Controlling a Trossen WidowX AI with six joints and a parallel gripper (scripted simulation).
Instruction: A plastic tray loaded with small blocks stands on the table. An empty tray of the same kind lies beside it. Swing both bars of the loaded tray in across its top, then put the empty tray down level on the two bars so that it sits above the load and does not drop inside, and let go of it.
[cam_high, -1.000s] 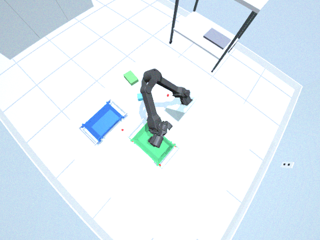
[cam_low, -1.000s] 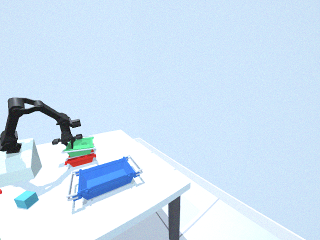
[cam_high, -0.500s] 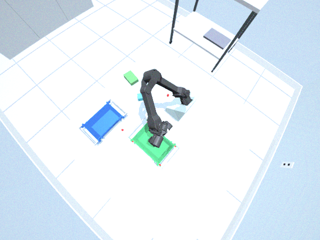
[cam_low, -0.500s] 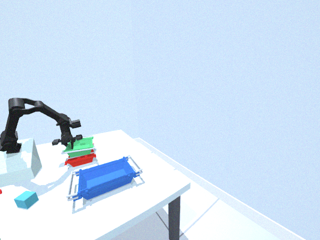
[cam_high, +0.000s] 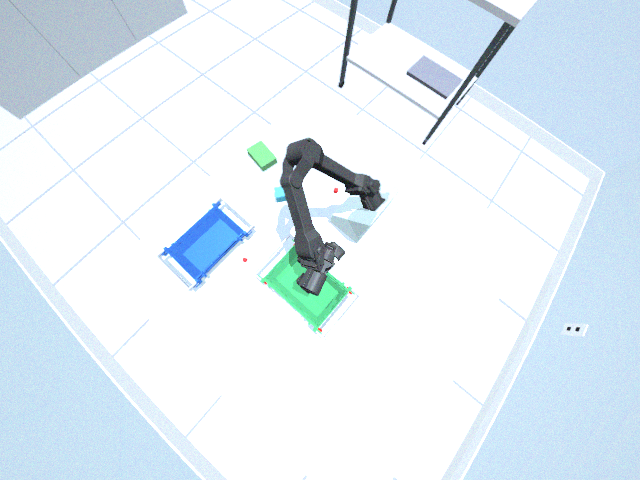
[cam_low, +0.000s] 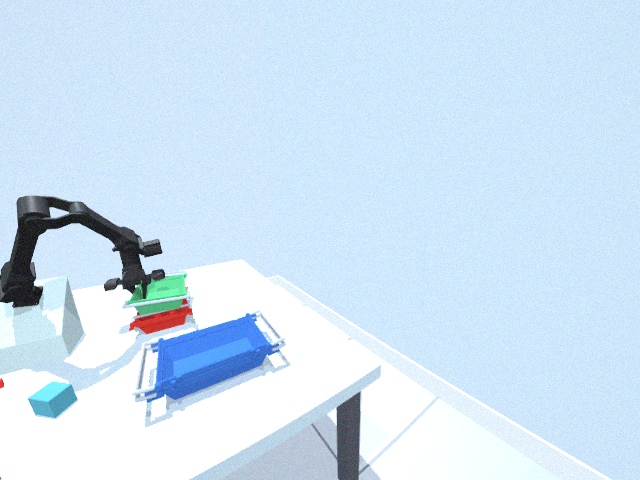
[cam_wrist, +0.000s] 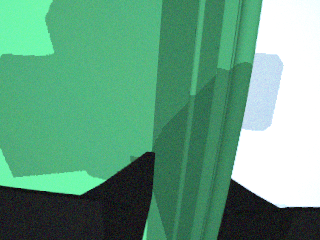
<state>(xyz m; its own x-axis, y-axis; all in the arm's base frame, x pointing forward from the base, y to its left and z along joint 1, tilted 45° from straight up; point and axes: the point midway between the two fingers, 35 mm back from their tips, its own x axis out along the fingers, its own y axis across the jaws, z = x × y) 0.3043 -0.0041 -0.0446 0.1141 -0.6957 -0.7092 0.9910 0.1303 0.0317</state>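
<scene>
My gripper tip is now 7 cm short of the green tray and 3 cm below it. From my gripper tip the other things lie so: green block 56 cm to the right, 19 cm behind, 7 cm below; then cyan block 35 cm to the right, 13 cm behind, 6 cm below.
</scene>
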